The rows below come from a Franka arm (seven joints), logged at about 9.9 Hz.
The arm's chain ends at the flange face. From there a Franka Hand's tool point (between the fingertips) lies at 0.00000 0.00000 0.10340 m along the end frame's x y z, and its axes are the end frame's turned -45 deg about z.
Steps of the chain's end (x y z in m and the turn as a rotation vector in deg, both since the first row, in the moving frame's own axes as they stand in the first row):
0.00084 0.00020 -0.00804 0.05 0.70 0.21
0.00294 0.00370 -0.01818 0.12 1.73 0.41
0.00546 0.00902 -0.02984 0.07 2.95 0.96
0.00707 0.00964 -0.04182 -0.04 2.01 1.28
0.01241 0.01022 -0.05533 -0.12 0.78 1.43
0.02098 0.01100 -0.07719 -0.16 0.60 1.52
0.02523 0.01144 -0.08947 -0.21 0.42 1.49
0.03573 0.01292 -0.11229 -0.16 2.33 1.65
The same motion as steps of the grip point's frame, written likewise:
0.00141 0.00157 -0.00805 -0.46 0.53 0.21
0.00182 0.00676 -0.01823 -1.14 1.31 0.41
0.00130 0.01394 -0.02998 -2.04 2.14 0.96
0.00067 0.01446 -0.04188 -1.45 1.39 1.28
0.00238 0.01716 -0.05534 -0.64 0.47 1.43
0.00761 0.02359 -0.07720 -0.54 0.31 1.52
0.01001 0.02674 -0.08947 -0.45 0.15 1.49
0.01885 0.03762 -0.11238 -1.76 1.53 1.65

